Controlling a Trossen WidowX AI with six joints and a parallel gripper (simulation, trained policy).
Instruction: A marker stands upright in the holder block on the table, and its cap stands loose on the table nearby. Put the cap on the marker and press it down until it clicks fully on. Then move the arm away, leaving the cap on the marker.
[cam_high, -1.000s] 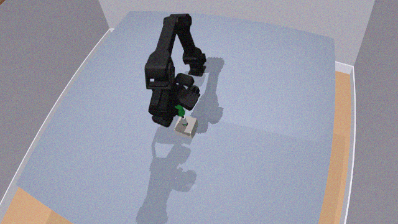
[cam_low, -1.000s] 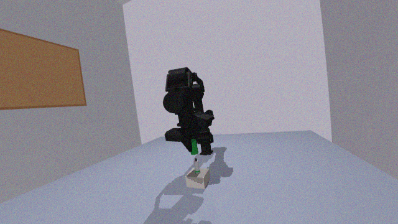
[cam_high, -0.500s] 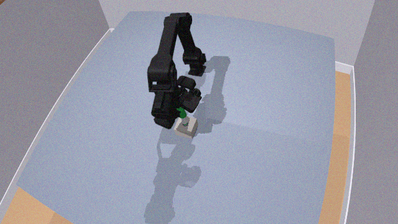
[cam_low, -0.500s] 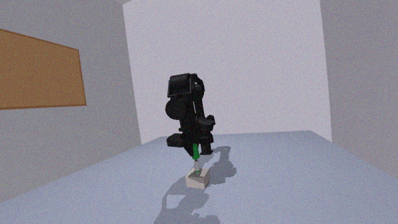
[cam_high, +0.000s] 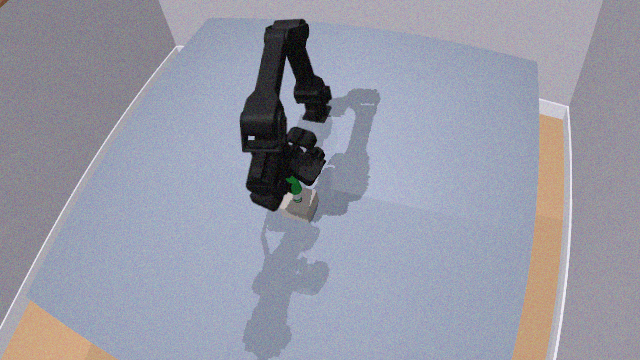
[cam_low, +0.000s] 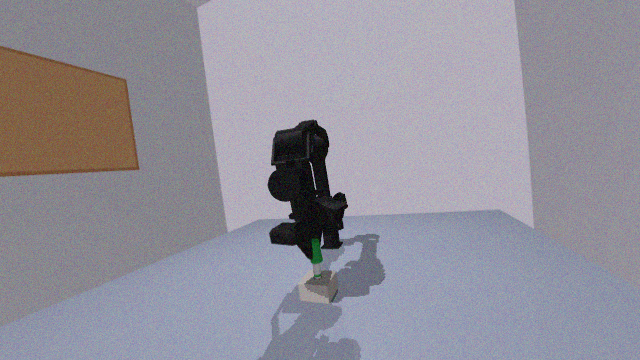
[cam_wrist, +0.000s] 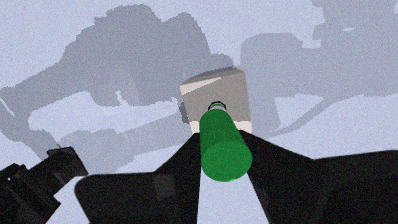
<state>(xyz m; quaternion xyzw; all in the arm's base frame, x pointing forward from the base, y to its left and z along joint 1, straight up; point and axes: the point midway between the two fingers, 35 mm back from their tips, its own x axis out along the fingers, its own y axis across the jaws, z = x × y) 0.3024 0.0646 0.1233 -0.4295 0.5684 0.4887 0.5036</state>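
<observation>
Right now my gripper tip is 20 mm above the white marker. The rest, counted from my gripper tip: holder block: 70 mm below; then green cap: 10 mm above.
</observation>
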